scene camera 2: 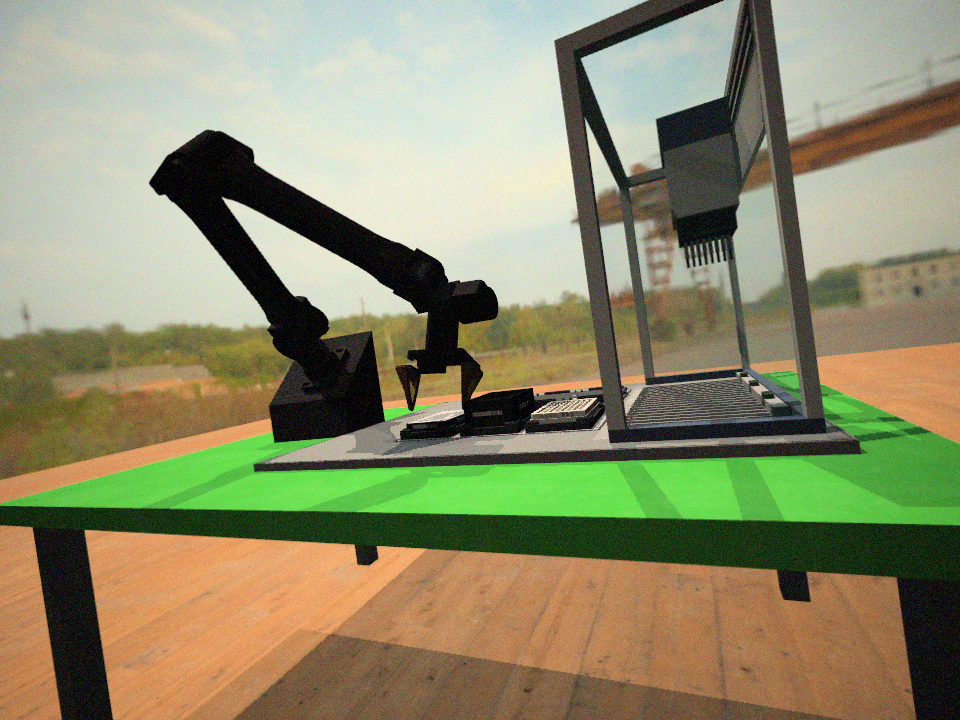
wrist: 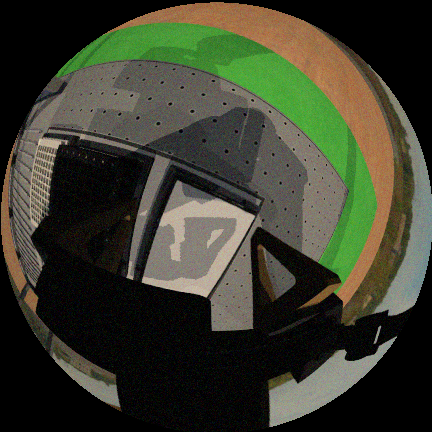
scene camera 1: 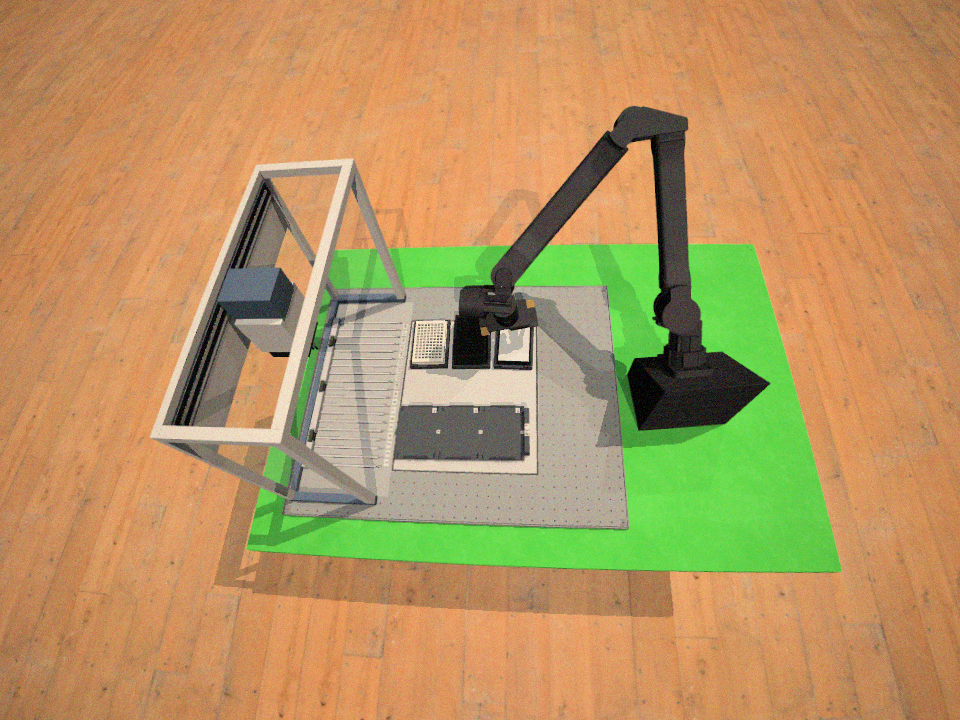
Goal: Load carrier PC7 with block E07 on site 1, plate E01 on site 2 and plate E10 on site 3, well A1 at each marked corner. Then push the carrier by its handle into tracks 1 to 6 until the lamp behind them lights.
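Places are measured from the arm's base along level axes (x back, y right, z up), in millimetres.
Pixels of known places: gripper, between the fingertips: [scene camera 2: 437,410] [wrist: 196,219]; arm's base, origin of its link: [scene camera 2: 326,371] [scene camera 1: 683,367].
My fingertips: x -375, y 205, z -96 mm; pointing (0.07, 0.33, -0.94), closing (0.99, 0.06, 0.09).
Note:
Ahead of a thing's pixels: the offset from my fingertips to its top centre. Level surfaces: height alone.
The gripper [scene camera 1: 507,317] [scene camera 2: 438,407] [wrist: 194,224] is open and empty, pointing down, with its fingertips low over the flat white-topped plate {dy -41, dx +9, dz -16 mm} [scene camera 1: 513,350] [scene camera 2: 435,419] [wrist: 212,242], one towards each side. That plate lies in the right holder of a row. The taller black block {dy -32, dx -103, dz +12 mm} [scene camera 1: 469,352] [scene camera 2: 500,404] [wrist: 95,175] lies in the middle holder, and the white plate with wells {dy -23, dx -214, dz -16 mm} [scene camera 1: 429,342] [scene camera 2: 566,410] [wrist: 43,172] in the left one. The dark carrier {dy -276, dx -135, dz -12 mm} [scene camera 1: 461,445] lies apart from them, its handle end to the right in scene camera 1. Labels are unreadable.
The tracks [scene camera 1: 360,372] [scene camera 2: 682,404] lie under a tall gantry frame [scene camera 1: 315,288] [scene camera 2: 587,209], with small dark blocks at their far end. A pipetting head [scene camera 1: 262,310] [scene camera 2: 701,166] hangs inside the frame. A perforated grey board {dz -42 mm} [scene camera 1: 573,480] [scene camera 2: 348,458] [wrist: 150,90] bears the setup.

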